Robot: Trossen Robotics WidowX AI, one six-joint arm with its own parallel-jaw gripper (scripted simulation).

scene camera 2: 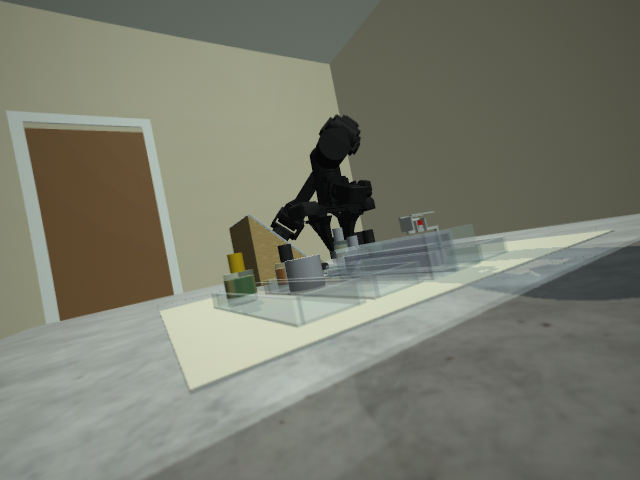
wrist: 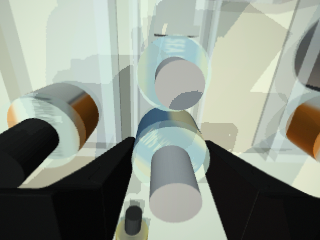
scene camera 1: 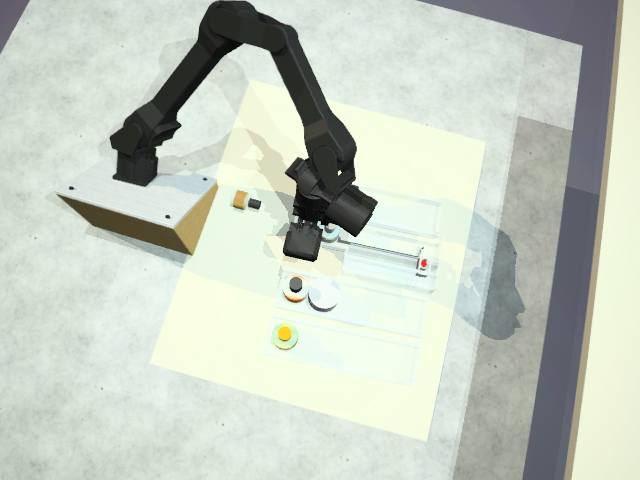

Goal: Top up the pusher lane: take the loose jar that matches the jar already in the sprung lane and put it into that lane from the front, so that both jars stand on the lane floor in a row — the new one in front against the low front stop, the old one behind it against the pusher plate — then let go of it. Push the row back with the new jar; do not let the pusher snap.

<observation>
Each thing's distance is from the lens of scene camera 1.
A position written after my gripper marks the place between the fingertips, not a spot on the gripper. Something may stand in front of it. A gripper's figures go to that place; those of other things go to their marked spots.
my gripper [scene camera 1: 308, 223]: 1.02 m
grey puck [scene camera 1: 324, 293]: 0.99 m
</observation>
